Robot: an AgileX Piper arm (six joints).
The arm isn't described. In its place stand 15 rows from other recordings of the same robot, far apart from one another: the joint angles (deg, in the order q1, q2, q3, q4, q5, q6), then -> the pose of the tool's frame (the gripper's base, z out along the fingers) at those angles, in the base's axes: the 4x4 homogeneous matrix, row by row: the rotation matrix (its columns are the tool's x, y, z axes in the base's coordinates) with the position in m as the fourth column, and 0 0 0 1 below.
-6.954 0.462 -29.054 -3.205 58.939 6.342 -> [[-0.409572, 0.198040, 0.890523, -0.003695], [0.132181, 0.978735, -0.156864, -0.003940], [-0.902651, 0.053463, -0.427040, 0.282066], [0, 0, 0, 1]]
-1.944 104.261 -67.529 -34.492 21.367 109.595 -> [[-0.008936, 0.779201, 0.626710, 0.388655], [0.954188, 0.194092, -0.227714, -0.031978], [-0.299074, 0.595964, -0.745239, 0.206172], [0, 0, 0, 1]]
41.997 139.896 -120.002 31.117 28.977 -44.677 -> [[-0.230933, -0.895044, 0.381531, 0.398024], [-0.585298, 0.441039, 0.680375, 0.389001], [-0.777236, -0.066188, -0.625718, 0.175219], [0, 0, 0, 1]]
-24.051 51.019 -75.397 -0.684 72.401 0.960 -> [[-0.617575, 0.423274, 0.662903, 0.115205], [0.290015, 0.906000, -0.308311, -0.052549], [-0.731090, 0.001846, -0.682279, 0.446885], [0, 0, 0, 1]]
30.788 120.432 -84.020 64.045 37.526 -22.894 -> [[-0.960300, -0.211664, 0.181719, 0.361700], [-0.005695, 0.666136, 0.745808, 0.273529], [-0.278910, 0.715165, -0.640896, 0.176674], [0, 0, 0, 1]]
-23.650 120.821 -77.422 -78.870 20.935 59.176 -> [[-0.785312, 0.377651, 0.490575, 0.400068], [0.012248, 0.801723, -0.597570, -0.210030], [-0.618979, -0.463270, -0.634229, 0.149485], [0, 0, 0, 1]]
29.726 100.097 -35.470 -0.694 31.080 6.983 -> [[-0.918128, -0.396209, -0.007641, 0.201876], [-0.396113, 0.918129, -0.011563, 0.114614], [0.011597, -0.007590, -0.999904, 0.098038], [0, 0, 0, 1]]
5.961 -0.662 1.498 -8.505 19.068 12.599 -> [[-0.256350, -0.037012, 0.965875, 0.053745], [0.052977, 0.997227, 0.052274, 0.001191], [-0.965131, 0.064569, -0.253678, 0.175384], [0, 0, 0, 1]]
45.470 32.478 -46.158 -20.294 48.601 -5.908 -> [[-0.133706, -0.607734, 0.782804, 0.080358], [-0.598908, 0.678887, 0.424761, 0.047927], [-0.789577, -0.412035, -0.454748, 0.366960], [0, 0, 0, 1]]
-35.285 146.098 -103.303 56.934 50.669 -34.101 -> [[-0.714082, 0.403453, 0.572112, 0.433710], [0.669383, 0.632775, 0.389258, -0.234649], [-0.204971, 0.660924, -0.721919, 0.046460], [0, 0, 0, 1]]
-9.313 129.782 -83.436 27.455 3.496 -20.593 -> [[-0.669348, 0.223003, 0.708691, 0.472182], [0.230026, 0.969222, -0.087728, -0.074840], [-0.706443, 0.104297, -0.700043, 0.102453], [0, 0, 0, 1]]
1.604 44.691 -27.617 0.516 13.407 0.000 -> [[-0.430337, -0.026107, 0.902291, 0.158274], [-0.003287, 0.999620, 0.027355, 0.004622], [-0.902662, 0.008806, -0.430259, 0.278939], [0, 0, 0, 1]]
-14.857 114.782 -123.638 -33.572 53.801 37.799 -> [[-0.365218, 0.715605, 0.595421, 0.432718], [0.358219, 0.698384, -0.619627, -0.156802], [-0.859241, -0.013008, -0.511406, 0.398050], [0, 0, 0, 1]]
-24.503 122.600 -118.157 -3.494 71.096 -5.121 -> [[-0.899708, 0.335538, 0.279178, 0.421419], [0.290553, 0.937681, -0.190610, -0.197844], [-0.325737, -0.090377, -0.941131, 0.278867], [0, 0, 0, 1]]
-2.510 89.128 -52.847 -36.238 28.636 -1.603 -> [[-0.791244, -0.293605, 0.536404, 0.308584], [-0.507028, 0.805370, -0.307086, -0.039332], [-0.341842, -0.514952, -0.786110, 0.222997], [0, 0, 0, 1]]
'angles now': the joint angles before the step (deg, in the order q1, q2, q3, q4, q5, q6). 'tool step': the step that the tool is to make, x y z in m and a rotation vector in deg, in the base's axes. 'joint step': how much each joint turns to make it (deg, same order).
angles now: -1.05 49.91 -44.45 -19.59 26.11 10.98
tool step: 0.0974 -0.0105 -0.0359 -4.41 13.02 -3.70
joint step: -0.01 24.15 -10.12 -12.73 0.89 9.62
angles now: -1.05 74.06 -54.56 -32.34 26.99 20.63
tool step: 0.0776 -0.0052 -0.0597 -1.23 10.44 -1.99
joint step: -0.01 20.48 -9.88 -4.55 1.18 4.38
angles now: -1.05 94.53 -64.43 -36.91 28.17 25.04
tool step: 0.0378 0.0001 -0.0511 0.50 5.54 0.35
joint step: 0.00 11.87 -5.14 -0.43 -1.25 0.69
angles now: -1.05 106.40 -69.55 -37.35 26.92 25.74
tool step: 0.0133 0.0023 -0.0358 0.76 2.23 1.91
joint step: -0.01 5.99 -0.79 -1.02 -3.56 0.58
